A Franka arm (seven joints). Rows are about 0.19 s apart.
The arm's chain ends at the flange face. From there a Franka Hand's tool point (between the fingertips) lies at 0.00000 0.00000 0.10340 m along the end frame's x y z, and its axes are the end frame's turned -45 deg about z.
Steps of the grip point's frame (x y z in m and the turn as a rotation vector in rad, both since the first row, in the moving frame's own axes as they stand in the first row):
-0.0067 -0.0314 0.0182 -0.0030 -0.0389 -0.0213
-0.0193 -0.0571 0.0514 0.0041 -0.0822 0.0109
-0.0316 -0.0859 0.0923 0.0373 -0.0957 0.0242
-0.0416 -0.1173 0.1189 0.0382 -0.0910 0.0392
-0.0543 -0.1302 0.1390 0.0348 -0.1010 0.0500
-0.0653 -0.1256 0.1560 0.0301 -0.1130 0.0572
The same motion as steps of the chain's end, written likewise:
-0.0243 -0.0206 0.0183 -0.0296 -0.0254 -0.0213
-0.0477 -0.0324 0.0517 -0.0552 -0.0610 0.0109
-0.0733 -0.0425 0.0928 -0.0413 -0.0940 0.0242
-0.1029 -0.0572 0.1194 -0.0373 -0.0914 0.0392
-0.1204 -0.0583 0.1396 -0.0468 -0.0960 0.0500
-0.1244 -0.0484 0.1567 -0.0586 -0.1012 0.0572

